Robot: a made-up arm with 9 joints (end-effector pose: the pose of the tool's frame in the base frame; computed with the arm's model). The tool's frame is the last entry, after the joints.
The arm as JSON. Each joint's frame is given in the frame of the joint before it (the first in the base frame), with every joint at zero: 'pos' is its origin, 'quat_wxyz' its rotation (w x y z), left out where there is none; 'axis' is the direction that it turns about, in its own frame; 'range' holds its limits. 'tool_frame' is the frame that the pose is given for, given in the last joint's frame.
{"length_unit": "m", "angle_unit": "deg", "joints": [
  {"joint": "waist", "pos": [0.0, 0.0, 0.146], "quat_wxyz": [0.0, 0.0, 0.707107, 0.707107], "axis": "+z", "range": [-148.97, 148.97]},
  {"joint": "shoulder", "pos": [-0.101, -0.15, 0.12], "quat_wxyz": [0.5, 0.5, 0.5, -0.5], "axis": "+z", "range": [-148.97, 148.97]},
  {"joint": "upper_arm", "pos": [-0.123, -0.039, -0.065], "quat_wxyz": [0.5, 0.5, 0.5, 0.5], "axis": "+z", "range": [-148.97, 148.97]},
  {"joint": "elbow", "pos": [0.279, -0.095, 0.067], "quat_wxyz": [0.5, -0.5, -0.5, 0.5], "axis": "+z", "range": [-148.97, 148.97]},
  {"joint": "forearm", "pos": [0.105, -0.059, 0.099], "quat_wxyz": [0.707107, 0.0, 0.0, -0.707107], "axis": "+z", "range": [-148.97, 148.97]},
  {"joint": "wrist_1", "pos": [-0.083, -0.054, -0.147], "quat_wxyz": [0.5, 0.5, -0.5, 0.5], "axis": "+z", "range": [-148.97, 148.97]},
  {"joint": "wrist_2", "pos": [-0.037, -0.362, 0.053], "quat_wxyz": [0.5, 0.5, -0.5, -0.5], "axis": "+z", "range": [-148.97, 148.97]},
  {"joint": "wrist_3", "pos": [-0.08, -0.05, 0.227], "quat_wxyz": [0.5, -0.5, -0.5, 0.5], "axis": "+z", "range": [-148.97, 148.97]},
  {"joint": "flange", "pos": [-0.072, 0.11, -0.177], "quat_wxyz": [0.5, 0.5, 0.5, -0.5], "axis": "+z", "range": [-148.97, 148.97]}
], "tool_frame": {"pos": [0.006, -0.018, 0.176], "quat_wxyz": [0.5, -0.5, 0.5, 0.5]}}
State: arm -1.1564 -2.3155 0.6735 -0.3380 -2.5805 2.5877 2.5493 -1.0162 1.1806
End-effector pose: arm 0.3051 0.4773 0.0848 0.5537 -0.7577 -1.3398
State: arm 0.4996 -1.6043 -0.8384 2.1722 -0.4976 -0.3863 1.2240 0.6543 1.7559
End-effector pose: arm 0.3179 -0.4831 0.4855 0.4458 0.7407 -2.7821
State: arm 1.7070 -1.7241 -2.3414 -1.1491 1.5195 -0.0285 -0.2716 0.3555 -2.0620
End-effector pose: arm 0.3618 0.6792 -0.2872 -2.2255 -0.1138 -2.0547
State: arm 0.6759 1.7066 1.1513 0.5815 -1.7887 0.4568 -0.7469 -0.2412 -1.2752
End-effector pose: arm -0.2104 0.5312 -0.1909 -0.2775 -0.5145 -0.7589
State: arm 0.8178 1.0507 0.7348 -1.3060 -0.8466 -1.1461 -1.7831 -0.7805 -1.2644
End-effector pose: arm -0.5444 0.3474 -0.1046 -0.4480 -0.3428 1.3001
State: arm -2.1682 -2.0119 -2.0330 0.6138 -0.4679 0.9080 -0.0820 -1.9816 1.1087
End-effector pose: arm -0.1863 0.2486 0.4300 -2.5582 -0.1887 1.4384
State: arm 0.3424 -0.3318 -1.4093 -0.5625 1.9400 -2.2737 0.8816 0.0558 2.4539
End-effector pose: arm 0.8732 0.2949 0.3875 1.2006 -0.8808 -2.5219
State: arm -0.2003 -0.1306 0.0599 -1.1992 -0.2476 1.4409 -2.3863 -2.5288 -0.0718
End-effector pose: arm 0.0309 0.0846 0.2920 0.8095 -1.0416 -1.3037
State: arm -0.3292 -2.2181 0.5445 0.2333 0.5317 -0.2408 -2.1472 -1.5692 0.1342
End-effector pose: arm 0.5260 -0.1620 -0.0765 1.8963 1.0791 0.9607
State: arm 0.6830 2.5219 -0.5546 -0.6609 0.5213 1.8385 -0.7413 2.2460 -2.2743
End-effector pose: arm -0.1734 0.0515 0.2105 -1.6021 0.1456 1.7377
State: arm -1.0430 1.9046 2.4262 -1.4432 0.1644 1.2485 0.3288 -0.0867 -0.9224
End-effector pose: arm 0.4052 0.4735 -0.0334 0.0607 -0.6668 -2.5147
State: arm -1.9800 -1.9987 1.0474 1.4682 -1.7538 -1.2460 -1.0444 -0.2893 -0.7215
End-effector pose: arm 0.7391 -0.2466 0.2663 -0.1450 -0.8830 3.0128
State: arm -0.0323 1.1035 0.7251 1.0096 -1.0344 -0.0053 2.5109 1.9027 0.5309
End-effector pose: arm -0.1690 0.5780 -0.2762 -1.0257 -0.3435 2.6577
